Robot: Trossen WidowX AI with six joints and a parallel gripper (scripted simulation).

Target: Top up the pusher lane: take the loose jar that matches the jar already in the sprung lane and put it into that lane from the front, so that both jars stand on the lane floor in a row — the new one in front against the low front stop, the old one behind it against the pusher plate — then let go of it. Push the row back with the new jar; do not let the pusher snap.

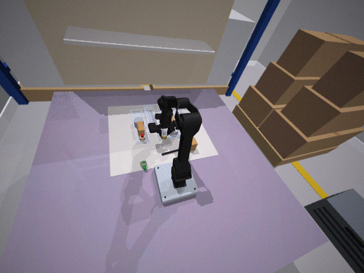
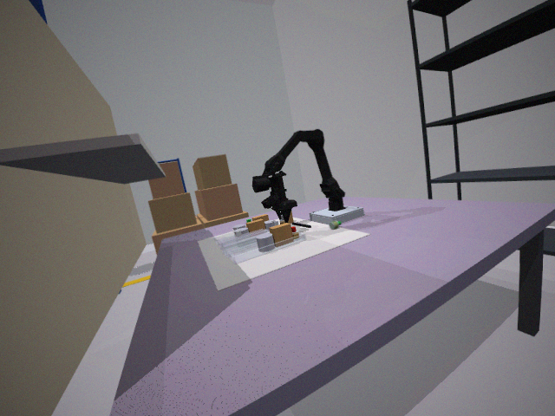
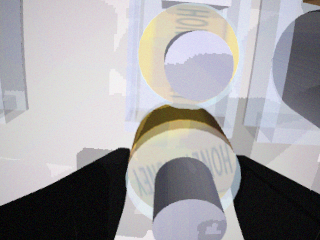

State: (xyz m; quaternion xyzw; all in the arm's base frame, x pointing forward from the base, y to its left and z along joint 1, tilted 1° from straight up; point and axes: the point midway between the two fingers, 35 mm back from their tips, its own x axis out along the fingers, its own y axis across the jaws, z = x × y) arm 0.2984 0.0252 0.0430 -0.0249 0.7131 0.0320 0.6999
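The black rod lies 100 mm behind my gripper tip, 40 mm to the right of it and 40 mm below it.
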